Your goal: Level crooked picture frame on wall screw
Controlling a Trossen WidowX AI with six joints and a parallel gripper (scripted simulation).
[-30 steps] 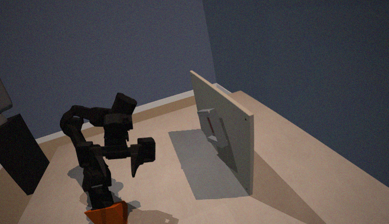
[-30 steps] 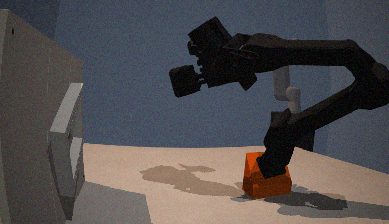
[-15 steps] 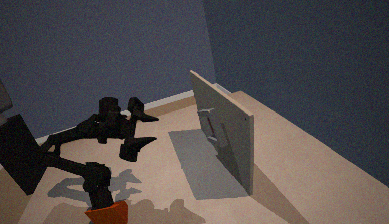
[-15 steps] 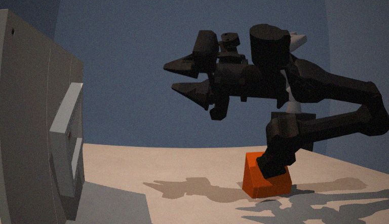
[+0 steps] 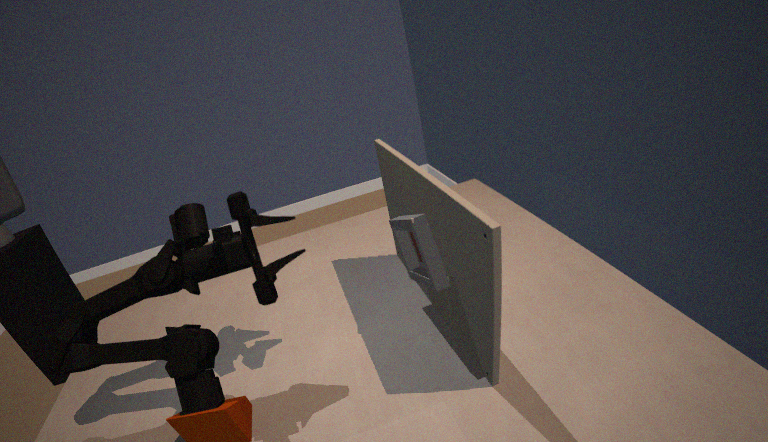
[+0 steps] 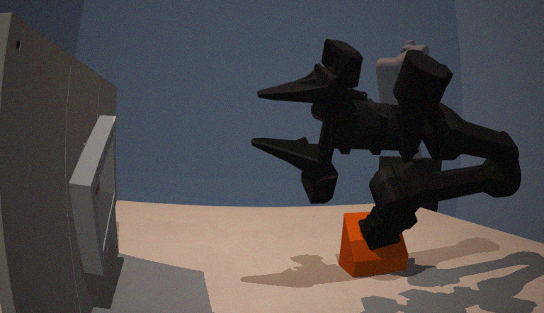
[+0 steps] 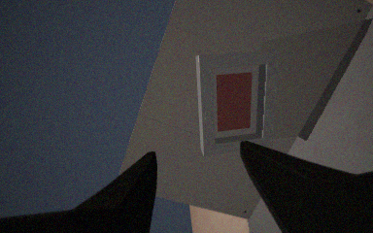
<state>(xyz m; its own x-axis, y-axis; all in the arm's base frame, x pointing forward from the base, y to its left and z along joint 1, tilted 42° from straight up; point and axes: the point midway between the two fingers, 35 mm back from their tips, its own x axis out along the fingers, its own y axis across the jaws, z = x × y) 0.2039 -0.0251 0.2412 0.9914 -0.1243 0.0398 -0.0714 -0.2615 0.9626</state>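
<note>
My gripper tip is 19 cm short of the picture frame, 9 cm above it and 3 cm to the left of it. From my gripper tip the other things lie so: grey wall panel (20 cm ahead, 9 cm below, 3 cm to the right).
</note>
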